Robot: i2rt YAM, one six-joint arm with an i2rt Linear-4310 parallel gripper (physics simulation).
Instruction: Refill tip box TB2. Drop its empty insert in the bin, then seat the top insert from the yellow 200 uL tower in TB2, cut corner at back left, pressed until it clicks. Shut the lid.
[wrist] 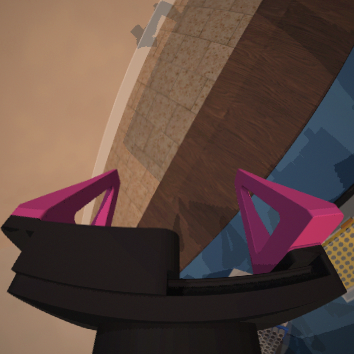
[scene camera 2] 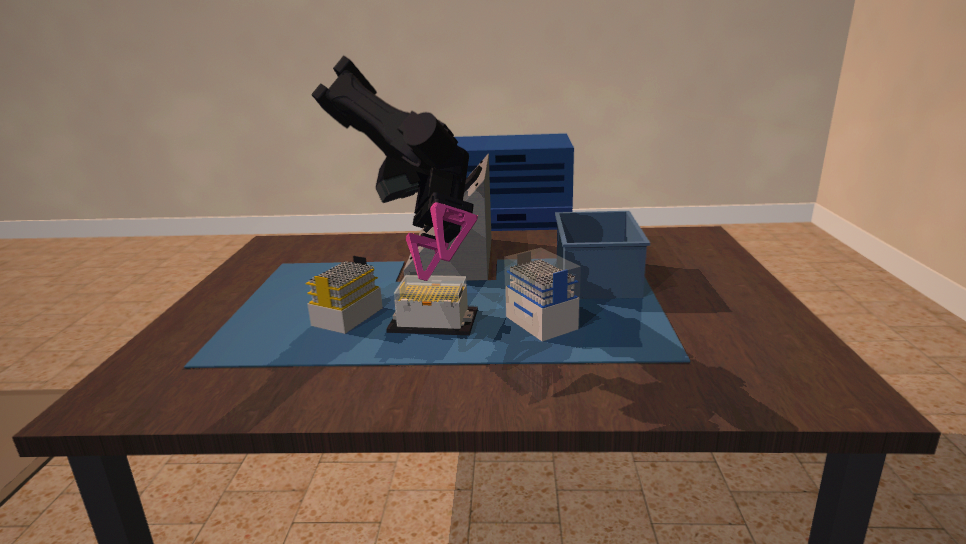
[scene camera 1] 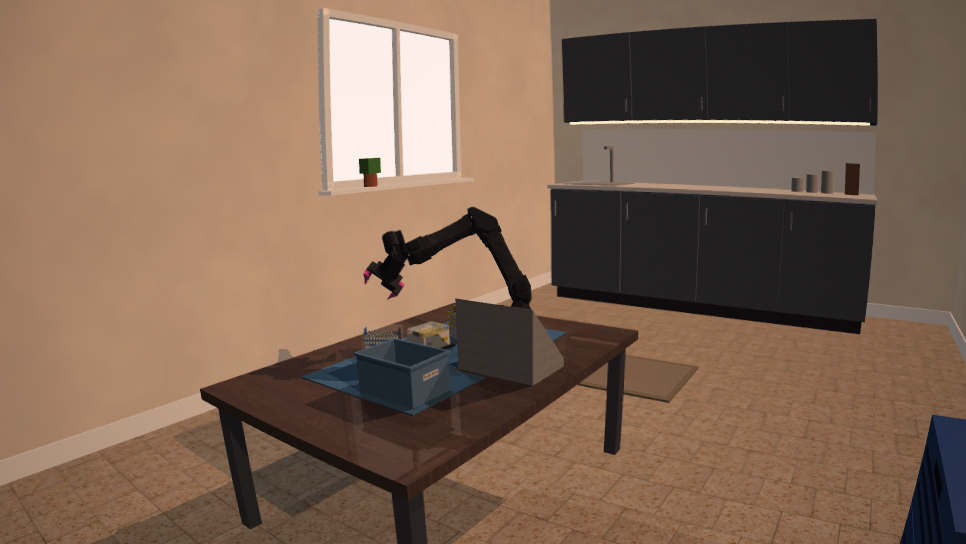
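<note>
My gripper (scene camera 1: pixel 378 289) (scene camera 2: pixel 434 268) (wrist: pixel 176 175) is open, with nothing between its pink fingers. In the second scene view its fingertips overlap the back of the tip box, but the first scene view shows them well above the table. The white tip box (scene camera 1: pixel 429 335) (scene camera 2: pixel 432 316) stands on a dark base, its clear lid up at the back; no TB2 label is readable. A yellow perforated insert (scene camera 2: pixel 427 293) (wrist: pixel 342 255) lies in it. The yellow tower (scene camera 2: pixel 341 291) of stacked inserts stands to its left, partly hidden in the first scene view. The blue-grey bin (scene camera 1: pixel 405 379) (scene camera 2: pixel 601 270) stands at the back right.
A blue-marked tower (scene camera 1: pixel 382 337) (scene camera 2: pixel 542 305) under a clear cover stands between tip box and bin. These stand on a blue mat (scene camera 2: pixel 236 348) on the brown table (scene camera 1: pixel 419 459) (scene camera 2: pixel 473 402). A grey wedge-shaped block (scene camera 1: pixel 493 343) stands by the arm's base, beyond the tip box.
</note>
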